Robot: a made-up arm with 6 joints.
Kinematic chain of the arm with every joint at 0, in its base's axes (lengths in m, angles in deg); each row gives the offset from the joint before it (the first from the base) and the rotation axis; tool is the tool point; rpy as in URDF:
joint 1: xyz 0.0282 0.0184 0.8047 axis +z
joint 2: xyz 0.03 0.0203 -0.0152 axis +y
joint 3: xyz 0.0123 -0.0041 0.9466 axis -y
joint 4: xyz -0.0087 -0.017 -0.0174 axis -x
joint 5: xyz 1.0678 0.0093 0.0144 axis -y
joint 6: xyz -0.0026 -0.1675 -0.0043 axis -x
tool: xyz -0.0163 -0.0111 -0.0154 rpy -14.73 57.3 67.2
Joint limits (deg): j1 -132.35..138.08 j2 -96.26..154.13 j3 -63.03..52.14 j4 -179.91..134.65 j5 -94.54..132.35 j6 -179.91..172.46
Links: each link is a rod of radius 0.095 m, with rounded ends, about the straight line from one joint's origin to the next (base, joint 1, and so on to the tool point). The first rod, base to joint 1, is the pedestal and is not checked.
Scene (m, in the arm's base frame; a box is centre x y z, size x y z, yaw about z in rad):
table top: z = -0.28
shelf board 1: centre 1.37 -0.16 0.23 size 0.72 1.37 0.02 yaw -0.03
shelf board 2: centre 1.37 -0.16 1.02 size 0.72 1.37 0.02 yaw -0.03
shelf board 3: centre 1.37 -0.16 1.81 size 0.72 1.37 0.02 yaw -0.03
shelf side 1: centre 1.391 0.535 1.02 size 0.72 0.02 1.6 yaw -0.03
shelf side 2: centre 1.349 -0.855 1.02 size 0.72 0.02 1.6 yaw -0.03
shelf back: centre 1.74 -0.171 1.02 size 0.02 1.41 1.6 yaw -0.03
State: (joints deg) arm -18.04 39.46 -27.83 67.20 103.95 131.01
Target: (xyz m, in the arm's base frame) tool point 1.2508 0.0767 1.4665
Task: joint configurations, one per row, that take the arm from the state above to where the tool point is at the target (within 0.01 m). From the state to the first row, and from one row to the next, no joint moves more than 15 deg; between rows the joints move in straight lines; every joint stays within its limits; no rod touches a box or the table.
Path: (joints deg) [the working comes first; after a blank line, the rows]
Joints at the target: 5.57 9.32 -11.90 70.98 103.35 130.96
Straight joint move there: touches shelf board 2.

1: -19.20 32.33 -39.56 62.88 100.45 141.41
2: -20.35 25.21 -51.30 58.56 96.94 151.80
3: -21.51 18.08 -63.03 54.24 93.44 162.20
4: -11.03 5.72 -54.80 59.70 96.40 152.05
5: -0.55 -6.63 -46.58 65.16 99.35 141.91
6: 9.93 -18.99 -38.35 70.62 102.30 131.76
7: 7.75 -4.83 -25.12 70.80 102.83 131.36
8: 5.57 9.32 -11.90 70.98 103.35 130.96

